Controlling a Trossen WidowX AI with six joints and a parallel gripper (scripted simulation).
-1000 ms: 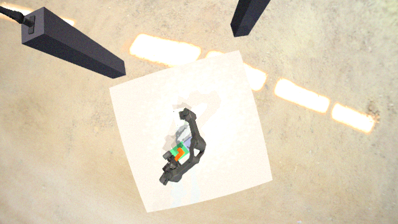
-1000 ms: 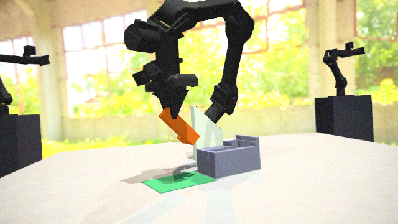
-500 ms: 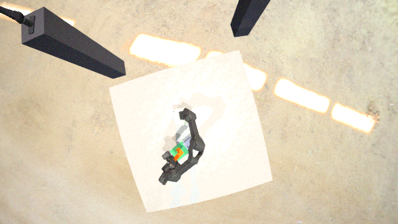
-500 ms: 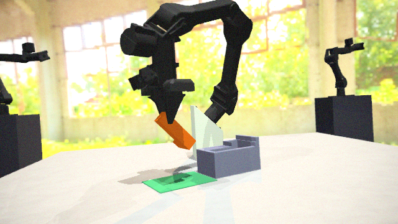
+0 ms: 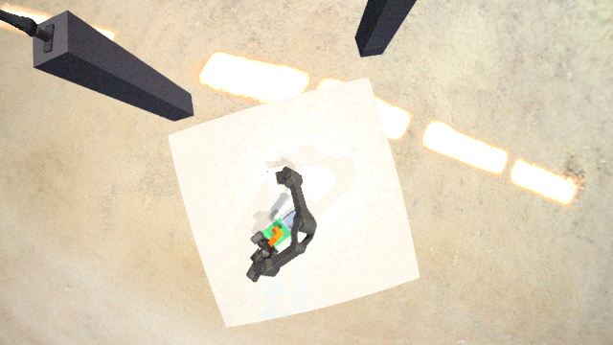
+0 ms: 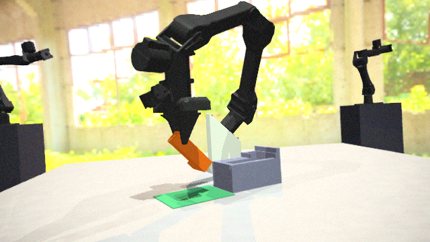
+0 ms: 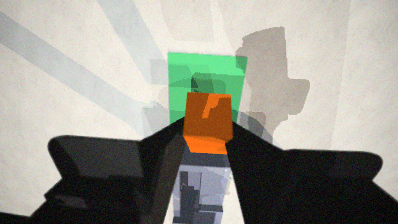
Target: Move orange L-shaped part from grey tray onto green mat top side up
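My gripper tip is 140 mm above the green mat, 20 mm to the right of it and 10 mm past it. The rest, counted from my gripper tip: orange part (30 mm below, 30 mm behind, 20 mm to the left).
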